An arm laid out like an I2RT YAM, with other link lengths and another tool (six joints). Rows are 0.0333 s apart.
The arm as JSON. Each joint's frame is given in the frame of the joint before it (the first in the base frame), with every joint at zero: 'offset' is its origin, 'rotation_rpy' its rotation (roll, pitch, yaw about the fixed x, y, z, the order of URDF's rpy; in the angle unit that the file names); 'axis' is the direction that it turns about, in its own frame. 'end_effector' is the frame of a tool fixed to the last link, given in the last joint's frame.
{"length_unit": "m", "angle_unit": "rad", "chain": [
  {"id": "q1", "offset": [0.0, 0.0, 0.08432], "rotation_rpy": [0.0, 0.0, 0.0], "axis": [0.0, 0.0, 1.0]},
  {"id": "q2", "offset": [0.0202, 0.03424, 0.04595], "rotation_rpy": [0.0, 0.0, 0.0], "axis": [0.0, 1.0, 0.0]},
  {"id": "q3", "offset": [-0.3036, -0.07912, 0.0], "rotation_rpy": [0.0, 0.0, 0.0], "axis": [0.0, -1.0, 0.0]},
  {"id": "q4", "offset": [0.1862, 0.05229, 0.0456], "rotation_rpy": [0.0, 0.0, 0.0], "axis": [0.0, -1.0, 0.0]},
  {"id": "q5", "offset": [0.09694, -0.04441, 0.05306], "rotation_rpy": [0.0, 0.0, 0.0], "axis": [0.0, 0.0, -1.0]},
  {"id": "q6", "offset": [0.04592, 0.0, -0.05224], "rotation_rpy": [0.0, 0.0, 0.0], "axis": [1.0, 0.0, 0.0]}
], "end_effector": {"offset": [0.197, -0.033, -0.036], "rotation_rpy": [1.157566, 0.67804, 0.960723]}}
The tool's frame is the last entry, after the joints.
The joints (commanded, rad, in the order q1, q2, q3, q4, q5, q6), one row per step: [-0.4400 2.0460 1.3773 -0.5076 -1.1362 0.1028]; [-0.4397 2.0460 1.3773 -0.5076 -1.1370 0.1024]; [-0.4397 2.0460 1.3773 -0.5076 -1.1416 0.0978]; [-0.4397 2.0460 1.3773 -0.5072 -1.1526 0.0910]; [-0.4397 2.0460 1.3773 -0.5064 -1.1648 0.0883]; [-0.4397 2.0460 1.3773 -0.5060 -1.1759 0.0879]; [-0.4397 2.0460 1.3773 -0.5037 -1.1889 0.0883]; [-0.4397 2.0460 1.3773 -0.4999 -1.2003 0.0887]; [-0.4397 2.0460 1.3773 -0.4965 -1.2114 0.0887]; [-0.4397 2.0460 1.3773 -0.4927 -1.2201 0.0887]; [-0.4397 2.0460 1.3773 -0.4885 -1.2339 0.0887]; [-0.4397 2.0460 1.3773 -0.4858 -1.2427 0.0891]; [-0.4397 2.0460 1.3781 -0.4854 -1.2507 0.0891]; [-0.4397 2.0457 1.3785 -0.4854 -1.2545 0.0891]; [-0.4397 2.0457 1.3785 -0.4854 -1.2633 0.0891]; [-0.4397 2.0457 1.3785 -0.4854 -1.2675 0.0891]
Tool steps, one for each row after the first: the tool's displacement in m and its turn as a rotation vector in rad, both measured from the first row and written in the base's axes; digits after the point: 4 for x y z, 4 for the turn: [0.0000 0.0002 0.0001 0.0005 -0.0006 0.0008]; [0.0001 0.0008 0.0009 0.0018 -0.0059 0.0043]; [0.0001 0.0022 0.0029 0.0073 -0.0157 0.0111]; [0.0001 0.0038 0.0053 0.0157 -0.0233 0.0168]; [0.0000 0.0054 0.0075 0.0246 -0.0284 0.0211]; [0.0001 0.0070 0.0102 0.0346 -0.0353 0.0260]; [0.0005 0.0083 0.0126 0.0427 -0.0429 0.0303]; [0.0008 0.0096 0.0150 0.0505 -0.0504 0.0346]; [0.0013 0.0104 0.0169 0.0561 -0.0572 0.0381]; [0.0016 0.0119 0.0199 0.0657 -0.0665 0.0436]; [0.0018 0.0129 0.0218 0.0720 -0.0720 0.0470]; [0.0018 0.0138 0.0236 0.0782 -0.0763 0.0502]; [0.0017 0.0143 0.0245 0.0810 -0.0784 0.0517]; [0.0014 0.0155 0.0263 0.0883 -0.0819 0.0551]; [0.0013 0.0160 0.0272 0.0918 -0.0835 0.0567]
